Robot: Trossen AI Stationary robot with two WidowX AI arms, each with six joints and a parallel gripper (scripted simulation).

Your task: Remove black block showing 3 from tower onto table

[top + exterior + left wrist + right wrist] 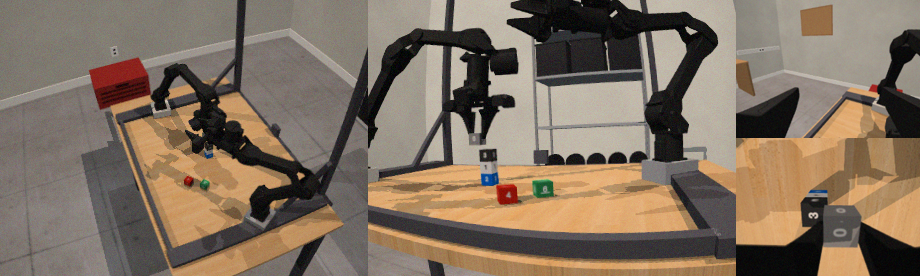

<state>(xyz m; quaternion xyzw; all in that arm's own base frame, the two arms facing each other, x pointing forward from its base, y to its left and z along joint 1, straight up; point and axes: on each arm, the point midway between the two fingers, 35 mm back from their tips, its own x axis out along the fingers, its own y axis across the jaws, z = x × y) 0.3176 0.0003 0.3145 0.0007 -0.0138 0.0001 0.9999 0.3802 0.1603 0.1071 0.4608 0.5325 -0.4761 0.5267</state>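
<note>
My left gripper is now 320 mm above the white block 1, 140 mm past it and 130 mm to the left of it. The rest, counted from my left hand: dark rail: 350 mm below, 210 mm ahead, 190 mm to the right.
</note>
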